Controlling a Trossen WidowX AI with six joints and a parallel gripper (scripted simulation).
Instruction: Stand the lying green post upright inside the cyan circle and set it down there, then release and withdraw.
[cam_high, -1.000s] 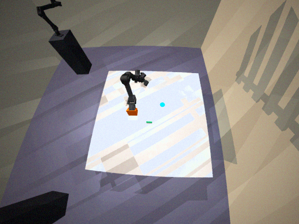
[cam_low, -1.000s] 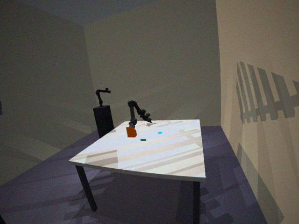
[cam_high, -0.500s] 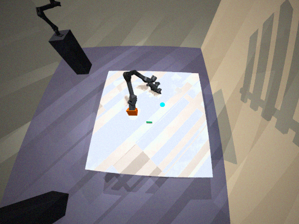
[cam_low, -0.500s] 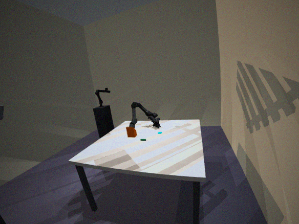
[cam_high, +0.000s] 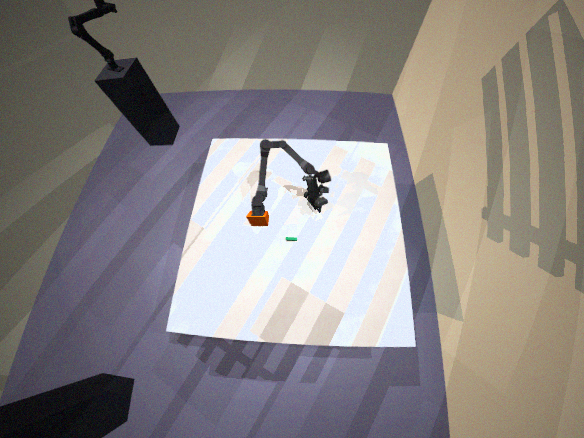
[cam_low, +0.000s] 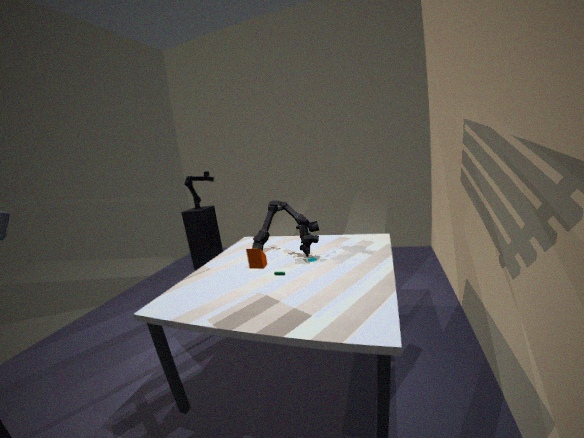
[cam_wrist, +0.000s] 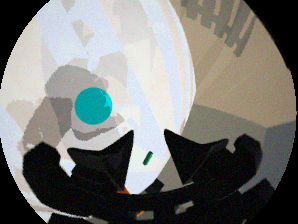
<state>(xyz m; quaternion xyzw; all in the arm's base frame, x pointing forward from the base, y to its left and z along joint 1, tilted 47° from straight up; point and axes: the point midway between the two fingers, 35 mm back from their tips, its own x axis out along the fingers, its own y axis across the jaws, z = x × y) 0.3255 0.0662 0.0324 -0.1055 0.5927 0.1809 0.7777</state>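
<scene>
Right now the small green post is 160 mm to the right of my gripper tip, 150 mm behind it and 50 mm below it. Round my gripper tip: cyan circle 70 mm to the left, 60 mm below.
</scene>
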